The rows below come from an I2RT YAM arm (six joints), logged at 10 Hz.
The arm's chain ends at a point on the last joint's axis. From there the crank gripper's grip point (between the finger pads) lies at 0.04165 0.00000 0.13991 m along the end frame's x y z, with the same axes.
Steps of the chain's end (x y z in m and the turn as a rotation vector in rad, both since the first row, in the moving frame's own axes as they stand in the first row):
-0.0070, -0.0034, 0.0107, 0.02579, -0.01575, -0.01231
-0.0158, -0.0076, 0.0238, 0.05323, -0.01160, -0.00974
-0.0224, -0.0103, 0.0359, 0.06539, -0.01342, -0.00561
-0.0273, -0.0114, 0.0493, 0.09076, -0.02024, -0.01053
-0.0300, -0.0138, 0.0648, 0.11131, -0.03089, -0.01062
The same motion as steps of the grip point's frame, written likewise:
-0.0092, -0.0075, 0.0113, 0.02579, -0.01575, -0.01231
-0.0175, -0.0155, 0.0241, 0.05323, -0.01160, -0.00974
-0.0243, -0.0197, 0.0361, 0.06539, -0.01342, -0.00561
-0.0302, -0.0245, 0.0495, 0.09076, -0.02024, -0.01053
-0.0344, -0.0298, 0.0651, 0.11131, -0.03089, -0.01062

